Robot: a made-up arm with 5 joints. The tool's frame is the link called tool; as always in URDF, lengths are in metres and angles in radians. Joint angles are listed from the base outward. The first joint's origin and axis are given. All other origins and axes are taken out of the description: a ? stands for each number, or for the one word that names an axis. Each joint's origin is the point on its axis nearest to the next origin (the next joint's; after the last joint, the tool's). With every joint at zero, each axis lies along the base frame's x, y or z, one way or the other. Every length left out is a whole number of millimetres.
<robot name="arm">
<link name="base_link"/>
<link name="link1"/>
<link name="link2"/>
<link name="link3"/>
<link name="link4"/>
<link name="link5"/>
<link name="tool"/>
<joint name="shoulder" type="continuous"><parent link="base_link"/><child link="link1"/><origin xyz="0 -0.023 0.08"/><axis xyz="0 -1 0"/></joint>
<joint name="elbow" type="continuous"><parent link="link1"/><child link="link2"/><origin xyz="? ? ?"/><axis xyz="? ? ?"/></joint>
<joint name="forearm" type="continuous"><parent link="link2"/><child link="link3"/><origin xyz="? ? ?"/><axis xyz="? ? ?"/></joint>
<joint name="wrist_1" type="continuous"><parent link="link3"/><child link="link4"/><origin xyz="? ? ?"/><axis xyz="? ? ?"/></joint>
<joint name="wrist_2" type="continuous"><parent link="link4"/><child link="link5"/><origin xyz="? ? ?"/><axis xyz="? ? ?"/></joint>
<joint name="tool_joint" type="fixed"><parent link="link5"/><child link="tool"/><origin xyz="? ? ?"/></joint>
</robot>
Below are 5 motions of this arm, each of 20 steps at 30 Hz.
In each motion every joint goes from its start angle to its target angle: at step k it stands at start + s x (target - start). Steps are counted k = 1, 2, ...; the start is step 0. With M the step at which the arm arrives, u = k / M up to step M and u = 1 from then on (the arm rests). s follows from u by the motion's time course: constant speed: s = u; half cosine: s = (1 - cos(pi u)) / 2; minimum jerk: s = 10 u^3 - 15 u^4 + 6 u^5.
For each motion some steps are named. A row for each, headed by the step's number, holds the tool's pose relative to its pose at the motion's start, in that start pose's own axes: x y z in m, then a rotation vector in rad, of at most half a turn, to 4 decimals.
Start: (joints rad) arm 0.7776 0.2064 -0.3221 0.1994 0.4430
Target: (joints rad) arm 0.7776 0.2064 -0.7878 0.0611 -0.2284
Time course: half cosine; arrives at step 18
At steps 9, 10, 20:
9: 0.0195 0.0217 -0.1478 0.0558 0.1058 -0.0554
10: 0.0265 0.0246 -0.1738 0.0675 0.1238 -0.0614
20: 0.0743 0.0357 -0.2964 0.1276 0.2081 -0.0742

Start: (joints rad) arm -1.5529 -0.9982 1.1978 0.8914 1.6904
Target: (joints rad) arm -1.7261 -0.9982 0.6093 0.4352 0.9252
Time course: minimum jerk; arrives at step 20
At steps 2, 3, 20:
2: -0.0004 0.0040 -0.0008 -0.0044 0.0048 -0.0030
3: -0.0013 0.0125 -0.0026 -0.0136 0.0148 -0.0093
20: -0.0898 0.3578 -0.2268 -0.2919 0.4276 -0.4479

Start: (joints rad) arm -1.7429 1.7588 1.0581 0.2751 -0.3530
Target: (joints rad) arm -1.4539 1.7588 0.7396 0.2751 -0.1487
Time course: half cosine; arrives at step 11
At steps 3, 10, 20:
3: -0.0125 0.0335 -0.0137 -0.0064 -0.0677 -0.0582
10: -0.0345 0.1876 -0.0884 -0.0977 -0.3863 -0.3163
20: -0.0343 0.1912 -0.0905 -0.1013 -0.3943 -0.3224

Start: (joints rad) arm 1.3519 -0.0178 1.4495 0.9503 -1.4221
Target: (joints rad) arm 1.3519 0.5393 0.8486 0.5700 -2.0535
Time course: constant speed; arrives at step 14
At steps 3, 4, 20:
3: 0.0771 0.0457 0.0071 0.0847 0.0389 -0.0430
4: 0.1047 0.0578 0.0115 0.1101 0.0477 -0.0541
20: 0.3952 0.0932 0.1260 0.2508 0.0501 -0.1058

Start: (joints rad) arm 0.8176 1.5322 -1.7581 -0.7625 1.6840
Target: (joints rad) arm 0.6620 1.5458 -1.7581 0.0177 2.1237
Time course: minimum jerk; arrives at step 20
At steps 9, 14, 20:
9: -0.0303 -0.0212 0.0018 0.0127 -0.2115 0.3284
14: -0.0339 -0.0530 -0.0013 0.0788 -0.4057 0.6764
20: -0.0263 -0.0645 -0.0030 0.1187 -0.4686 0.8075

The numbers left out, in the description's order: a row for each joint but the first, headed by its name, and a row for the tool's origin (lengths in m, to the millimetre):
elbow: xyz 0.351 0 0.115, axis 0 0 1
forearm: xyz 0.103 0.178 0, axis 0 1 0
wrist_1: xyz -0.598 0 -0.093, axis -1 0 0
wrist_2: xyz 0 -0.081 -0.108, axis 0 -1 0
tool: xyz -0.018 0 0.225

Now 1 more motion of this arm.
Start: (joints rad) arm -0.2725 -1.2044 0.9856 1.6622 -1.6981
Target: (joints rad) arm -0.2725 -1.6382 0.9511 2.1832 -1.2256
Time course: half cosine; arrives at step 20
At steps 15, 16, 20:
15: -0.1572 -0.0619 0.0102 -0.0468 -0.1954 -0.1343
16: -0.1658 -0.0653 0.0116 -0.0543 -0.2074 -0.1414
20: -0.1817 -0.0716 0.0145 -0.0698 -0.2299 -0.1542

